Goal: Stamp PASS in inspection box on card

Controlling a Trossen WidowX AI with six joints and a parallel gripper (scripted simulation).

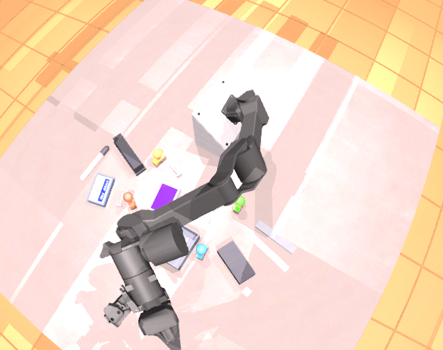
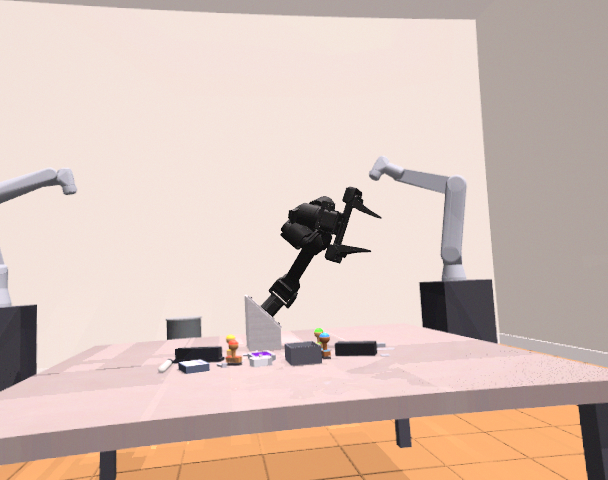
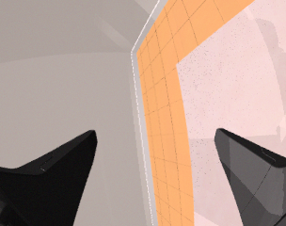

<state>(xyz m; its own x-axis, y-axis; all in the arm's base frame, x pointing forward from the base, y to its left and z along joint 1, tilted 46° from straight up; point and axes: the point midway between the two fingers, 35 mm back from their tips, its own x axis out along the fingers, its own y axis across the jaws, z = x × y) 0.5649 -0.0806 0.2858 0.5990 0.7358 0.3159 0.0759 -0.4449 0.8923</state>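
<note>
Right now the green-knobbed stamp is 390 mm behind my gripper tip, 50 mm to the right of it and 300 mm below it. Round my gripper tip: blue-knobbed stamp: 230 mm behind, 80 mm to the right, 290 mm below; grey tray: 210 mm behind, 150 mm to the right, 300 mm below; taped card: 340 mm behind, 130 mm to the right, 320 mm below.
</note>
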